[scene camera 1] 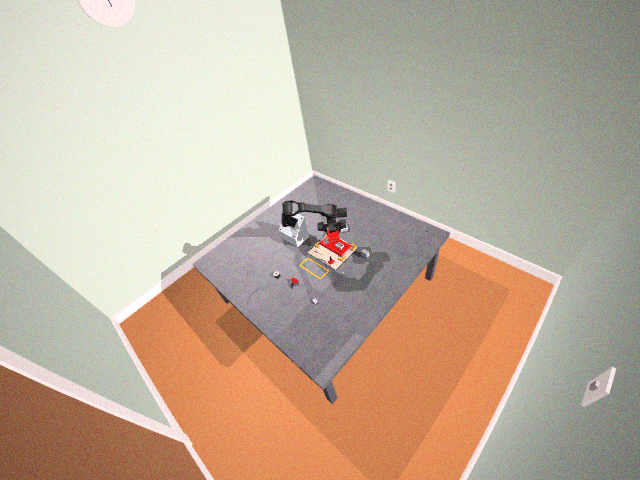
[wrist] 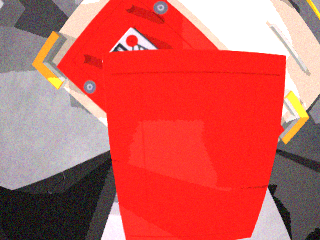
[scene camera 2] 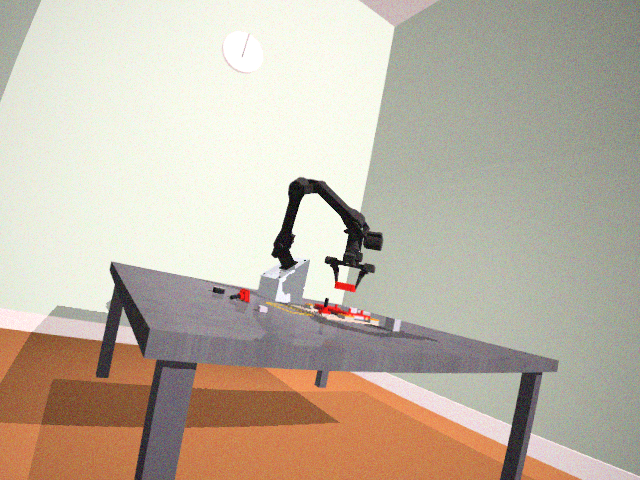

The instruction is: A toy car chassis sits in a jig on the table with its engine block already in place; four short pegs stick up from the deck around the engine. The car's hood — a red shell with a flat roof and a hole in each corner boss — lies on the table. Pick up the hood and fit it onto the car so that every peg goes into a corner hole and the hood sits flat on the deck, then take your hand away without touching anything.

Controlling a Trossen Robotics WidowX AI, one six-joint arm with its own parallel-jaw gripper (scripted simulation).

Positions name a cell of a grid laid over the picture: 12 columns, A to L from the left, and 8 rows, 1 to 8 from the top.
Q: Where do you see a tan jig plate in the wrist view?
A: K2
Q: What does my gripper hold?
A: A red hood.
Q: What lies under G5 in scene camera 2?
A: My gripper.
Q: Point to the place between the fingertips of my gripper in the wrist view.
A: H6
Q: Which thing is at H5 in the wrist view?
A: A red hood.
